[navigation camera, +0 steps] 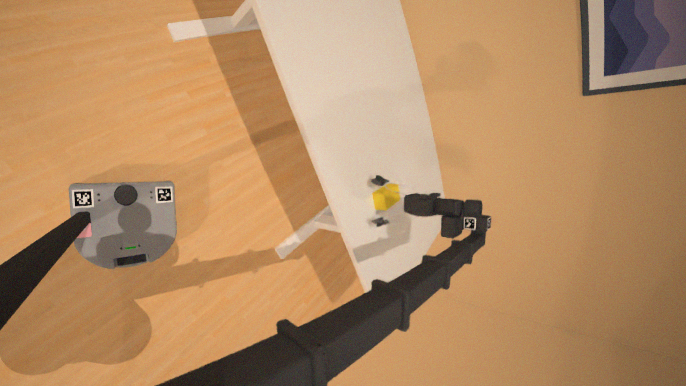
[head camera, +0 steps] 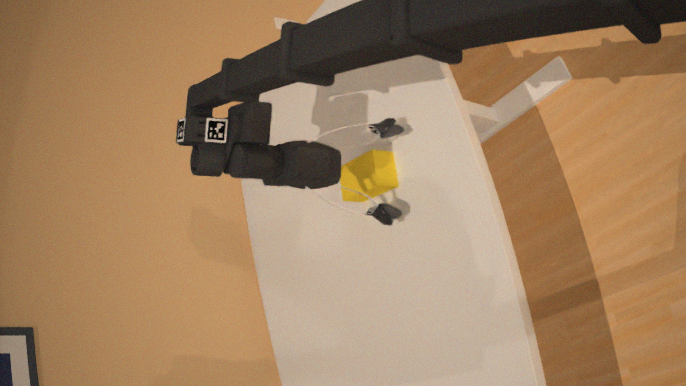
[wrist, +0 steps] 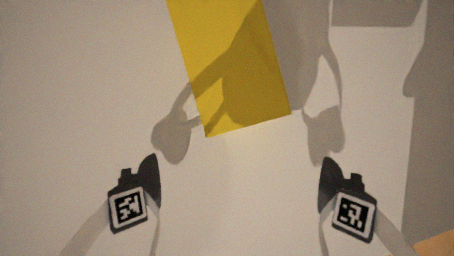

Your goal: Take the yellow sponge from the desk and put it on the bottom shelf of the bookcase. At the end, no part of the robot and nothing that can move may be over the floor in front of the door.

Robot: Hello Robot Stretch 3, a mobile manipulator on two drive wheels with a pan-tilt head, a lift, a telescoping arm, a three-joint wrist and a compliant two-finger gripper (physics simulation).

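Seen in the pictures: gripper, fingertip midpoint: [navigation camera: 373, 200] [head camera: 399, 171] [wrist: 238, 173]; robot's base, link origin: [navigation camera: 126, 194].
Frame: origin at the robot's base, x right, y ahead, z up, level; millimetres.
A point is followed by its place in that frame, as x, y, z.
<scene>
The yellow sponge [head camera: 370, 175] {707, -13, 766} [navigation camera: 386, 197] {708, -12, 766} [wrist: 240, 75] {731, -20, 766} is a block lying on the white desk [head camera: 400, 300] {662, 195, 721} [navigation camera: 360, 90] {625, 347, 721} [wrist: 75, 75] {734, 132, 721}, partly in the gripper's shadow. My gripper [head camera: 386, 171] {656, -21, 747} [navigation camera: 380, 201] {656, -21, 747} [wrist: 238, 173] {656, -21, 747} is open and empty, with its two dark fingertips wide apart. The fingertips are a little above the desk, as their shadows stand slightly off them. In the head and navigation views they appear on either side of the sponge. In the wrist view the sponge's near end is above the fingertips in the picture, between their lines. The bookcase and the door do not show.
My arm [head camera: 350, 45] {308, -88, 1101} [navigation camera: 350, 325] {162, -82, 1097} reaches past the desk's short end. My grey base [navigation camera: 105, 220] {-70, -81, 160} stands on the wooden floor [navigation camera: 225, 200] {433, -54, 0} off the desk's long side. A white desk leg [head camera: 525, 97] [navigation camera: 300, 237] sticks out. A framed picture [head camera: 31, 360] {1147, 443, 1368} [navigation camera: 590, 60] {1126, 483, 1381} hangs on the orange wall [head camera: 125, 175] {1408, 5, 1065} [navigation camera: 550, 250] {1589, -330, 1271}.
</scene>
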